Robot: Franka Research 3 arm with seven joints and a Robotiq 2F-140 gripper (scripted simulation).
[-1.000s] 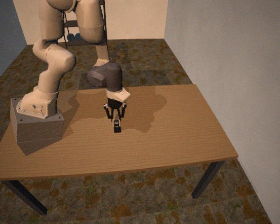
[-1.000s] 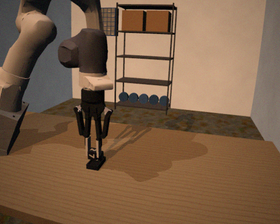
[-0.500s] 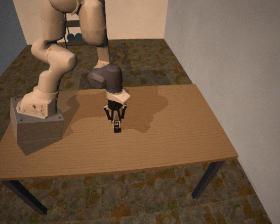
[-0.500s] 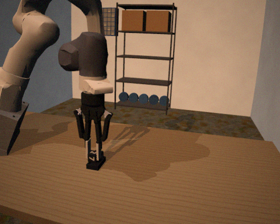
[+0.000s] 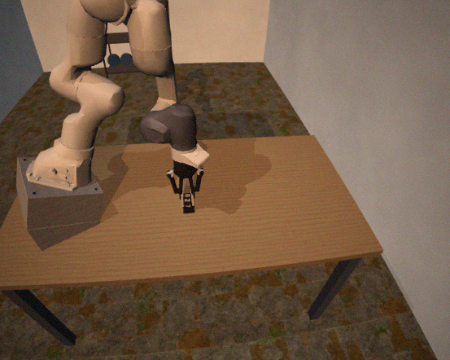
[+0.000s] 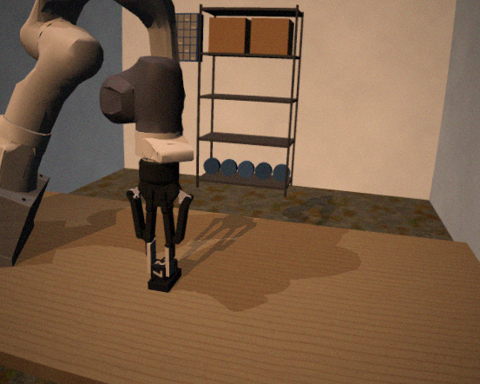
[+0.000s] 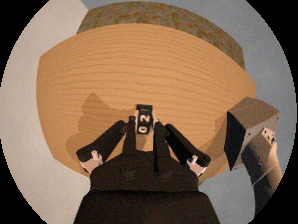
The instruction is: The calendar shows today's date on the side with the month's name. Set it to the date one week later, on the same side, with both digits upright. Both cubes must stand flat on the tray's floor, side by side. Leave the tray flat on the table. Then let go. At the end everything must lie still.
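My gripper is now 30 mm above the cube. Also, from my hand: black calendar tray (20 mm to the left, 50 mm below).
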